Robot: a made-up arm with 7 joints.
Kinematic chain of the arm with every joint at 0, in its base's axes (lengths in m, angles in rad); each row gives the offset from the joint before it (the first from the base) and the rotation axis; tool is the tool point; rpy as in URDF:
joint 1: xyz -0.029 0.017 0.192 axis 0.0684 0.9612 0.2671
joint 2: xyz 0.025 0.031 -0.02 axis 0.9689 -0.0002 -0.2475
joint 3: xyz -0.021 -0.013 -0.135 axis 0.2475 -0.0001 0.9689
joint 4: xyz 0.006 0.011 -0.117 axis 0.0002 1 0
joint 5: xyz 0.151 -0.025 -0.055 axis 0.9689 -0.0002 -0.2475
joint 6: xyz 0.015 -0.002 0.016 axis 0.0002 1 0
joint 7: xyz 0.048 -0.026 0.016 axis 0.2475 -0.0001 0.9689
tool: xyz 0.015 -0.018 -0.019 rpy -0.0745 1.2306 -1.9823
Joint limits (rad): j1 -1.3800..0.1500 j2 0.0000..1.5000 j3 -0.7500..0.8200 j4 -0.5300..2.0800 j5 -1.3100..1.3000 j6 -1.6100..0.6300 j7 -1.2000..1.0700
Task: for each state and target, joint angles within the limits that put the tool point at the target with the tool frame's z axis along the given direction. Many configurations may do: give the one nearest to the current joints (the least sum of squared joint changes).
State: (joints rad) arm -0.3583 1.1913 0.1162 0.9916 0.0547 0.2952 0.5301
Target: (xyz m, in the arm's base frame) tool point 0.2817 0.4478 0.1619 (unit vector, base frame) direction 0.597 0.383 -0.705
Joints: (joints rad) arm -0.7420 1.3962 0.0739 1.0846 0.3502 0.3297 0.9888
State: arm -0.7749 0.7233 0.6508 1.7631 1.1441 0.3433 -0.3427
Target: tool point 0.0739 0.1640 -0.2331 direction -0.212 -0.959 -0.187
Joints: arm -0.5716 0.5240 0.5191 2.0497 1.0755 0.6300 0.1410
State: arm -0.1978 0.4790 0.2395 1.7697 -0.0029 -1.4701 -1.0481
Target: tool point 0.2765 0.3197 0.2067 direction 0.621 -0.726 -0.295
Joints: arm -0.9167 0.9339 0.8200 1.0180 -0.5294 -1.6100 -0.3745
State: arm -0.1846 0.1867 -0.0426 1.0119 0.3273 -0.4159 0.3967
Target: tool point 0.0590 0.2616 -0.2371 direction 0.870 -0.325 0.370
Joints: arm 0.0005 0.2653 0.7996 1.0490 -0.6138 -0.2221 0.0833
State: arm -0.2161 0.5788 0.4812 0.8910 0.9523 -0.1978 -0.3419
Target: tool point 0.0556 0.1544 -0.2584 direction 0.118 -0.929 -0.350
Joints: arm 0.1500 0.0000 0.8129 0.5292 0.7417 -0.3032 0.1286
